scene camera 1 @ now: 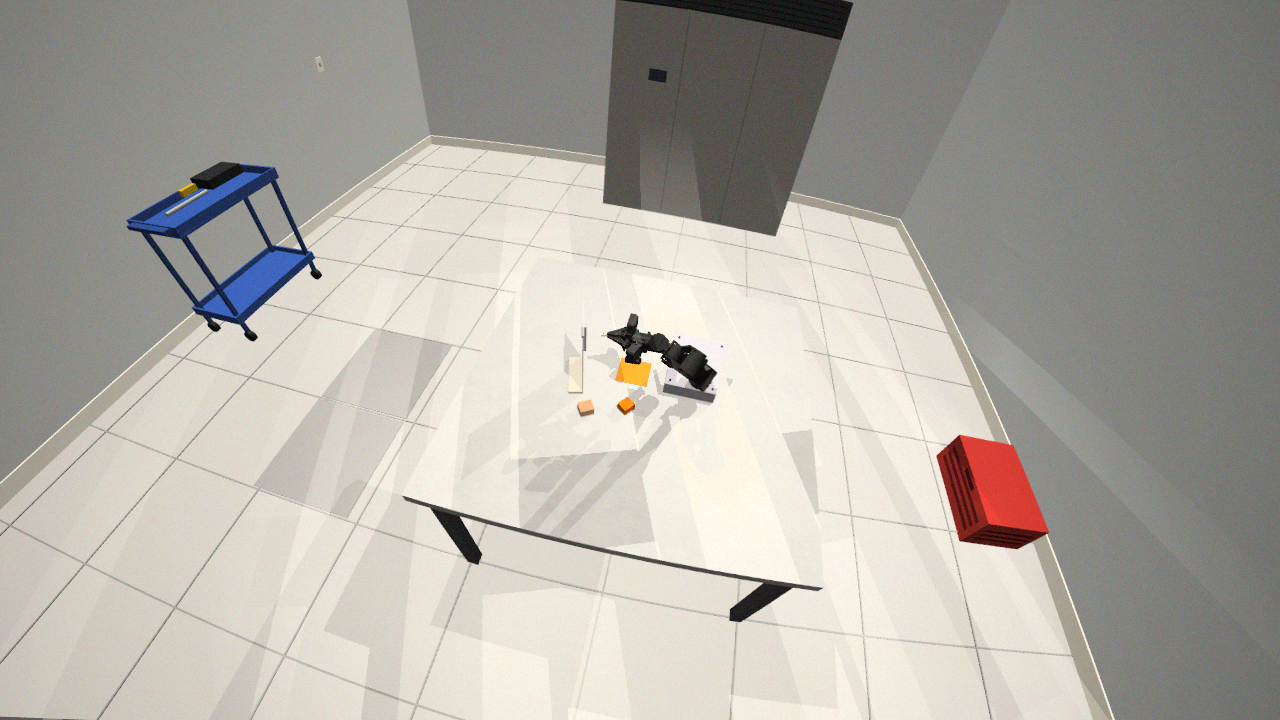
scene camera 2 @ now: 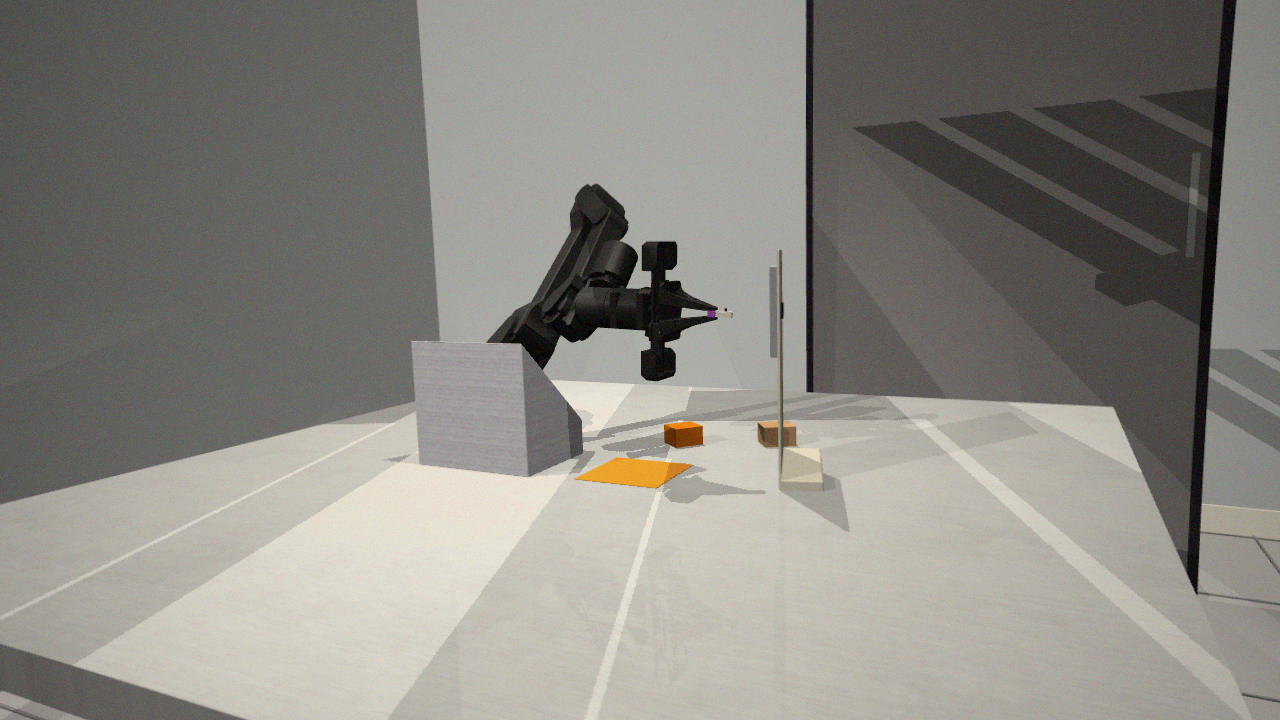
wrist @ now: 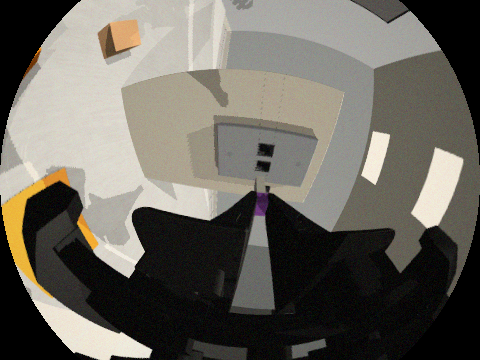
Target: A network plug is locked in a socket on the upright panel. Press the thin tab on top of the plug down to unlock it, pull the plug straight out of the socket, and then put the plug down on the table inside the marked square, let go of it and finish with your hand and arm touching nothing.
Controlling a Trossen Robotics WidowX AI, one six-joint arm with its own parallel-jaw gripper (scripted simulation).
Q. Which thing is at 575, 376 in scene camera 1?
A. An upright panel.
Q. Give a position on a tan cube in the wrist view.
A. At 120, 36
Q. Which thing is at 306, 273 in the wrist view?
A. My gripper.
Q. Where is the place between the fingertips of my gripper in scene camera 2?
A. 716, 313
